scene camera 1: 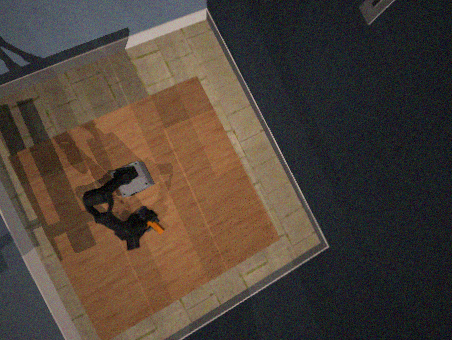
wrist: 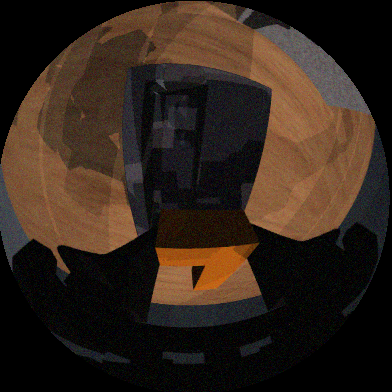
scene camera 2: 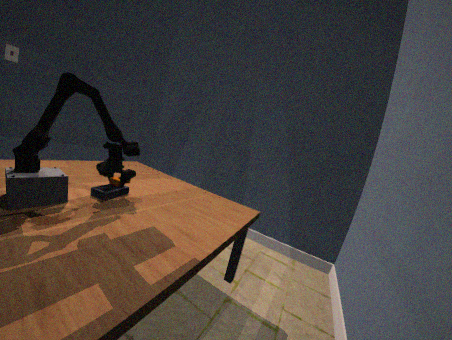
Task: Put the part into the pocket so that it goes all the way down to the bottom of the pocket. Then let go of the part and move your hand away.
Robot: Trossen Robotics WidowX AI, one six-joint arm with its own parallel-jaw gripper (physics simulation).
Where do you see a dark pocket block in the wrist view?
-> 192,136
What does my gripper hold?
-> An orange part.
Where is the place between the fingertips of my gripper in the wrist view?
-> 201,226
